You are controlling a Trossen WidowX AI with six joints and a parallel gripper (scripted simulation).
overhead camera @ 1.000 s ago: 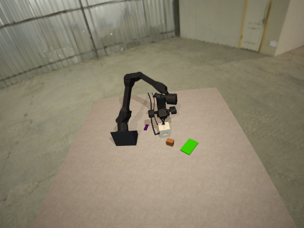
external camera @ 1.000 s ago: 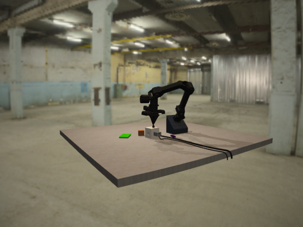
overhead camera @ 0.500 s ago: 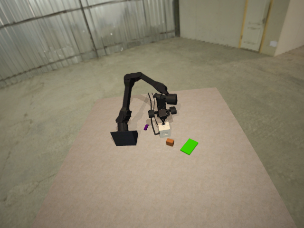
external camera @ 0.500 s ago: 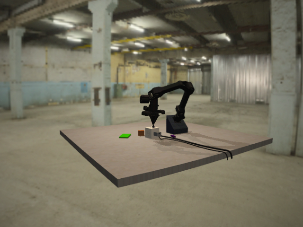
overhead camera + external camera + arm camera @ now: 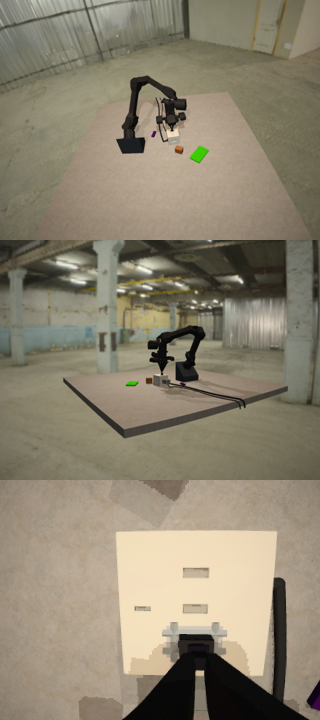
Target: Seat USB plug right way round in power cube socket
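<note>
The dark USB plug lies 2 cm below my gripper tip. The rest, counted from my gripper tip: orange block 5 cm ahead, 11 cm to the right, 8 cm below; then small purple piece 15 cm behind, 4 cm to the left, 10 cm below; then green flat card 18 cm ahead, 13 cm to the right, 10 cm below.
</note>
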